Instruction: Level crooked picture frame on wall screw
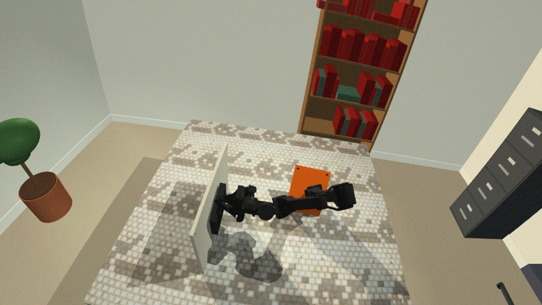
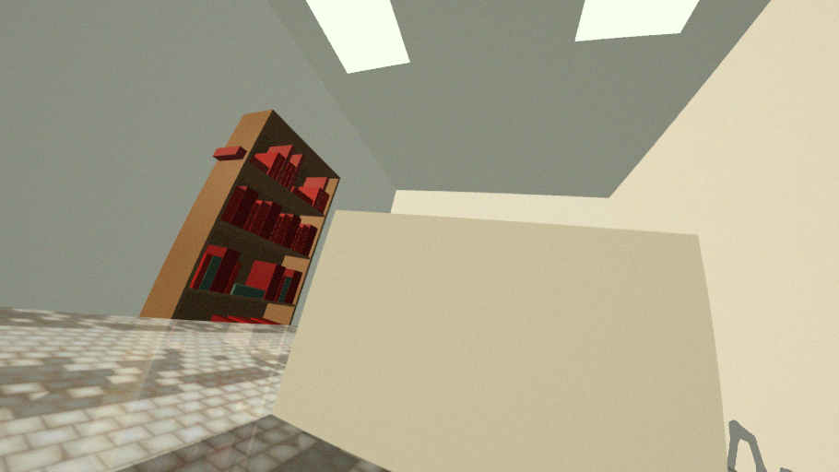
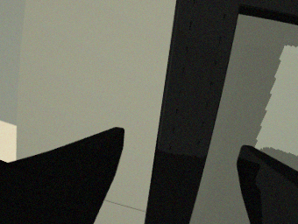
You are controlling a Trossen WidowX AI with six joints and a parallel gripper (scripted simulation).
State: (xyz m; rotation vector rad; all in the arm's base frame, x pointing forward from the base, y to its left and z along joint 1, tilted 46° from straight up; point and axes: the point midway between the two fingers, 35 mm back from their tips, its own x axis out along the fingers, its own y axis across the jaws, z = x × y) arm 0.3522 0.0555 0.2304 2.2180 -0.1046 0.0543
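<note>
My gripper tip is now 50 mm above the black picture frame and 10 mm short of it. From my gripper tip the other things lie so: wall panel 60 mm below, 20 mm to the right, 20 mm ahead.
</note>
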